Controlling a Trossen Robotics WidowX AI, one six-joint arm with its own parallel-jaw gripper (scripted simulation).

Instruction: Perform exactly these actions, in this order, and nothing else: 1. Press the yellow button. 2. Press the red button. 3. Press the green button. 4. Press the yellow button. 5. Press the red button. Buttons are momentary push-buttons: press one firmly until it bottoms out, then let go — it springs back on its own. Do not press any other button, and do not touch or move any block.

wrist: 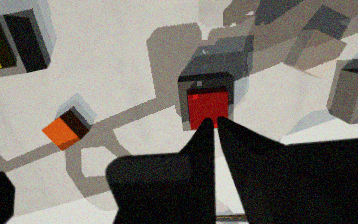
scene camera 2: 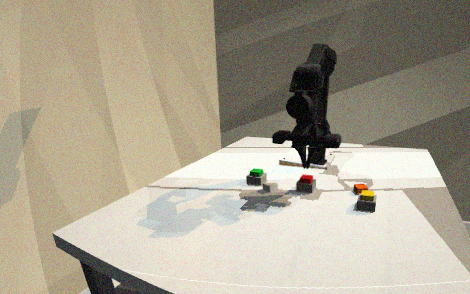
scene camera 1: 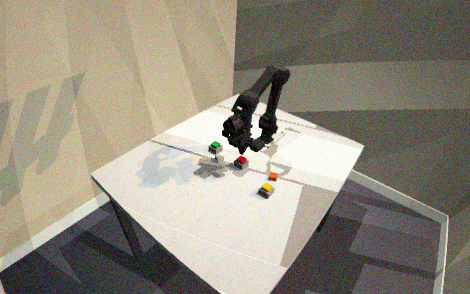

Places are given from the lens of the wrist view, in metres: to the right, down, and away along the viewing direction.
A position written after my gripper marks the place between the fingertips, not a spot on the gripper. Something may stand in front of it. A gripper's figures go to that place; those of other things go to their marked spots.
my gripper (wrist: 214, 123): 0.02, 0.01, 0.11
small grey block (wrist: 314, 52): 0.11, -0.05, 0.13
small orange block (wrist: 65, 131): -0.12, 0.02, 0.17
The marked spots on the small grey block and the small orange block are 0.25 m apart.
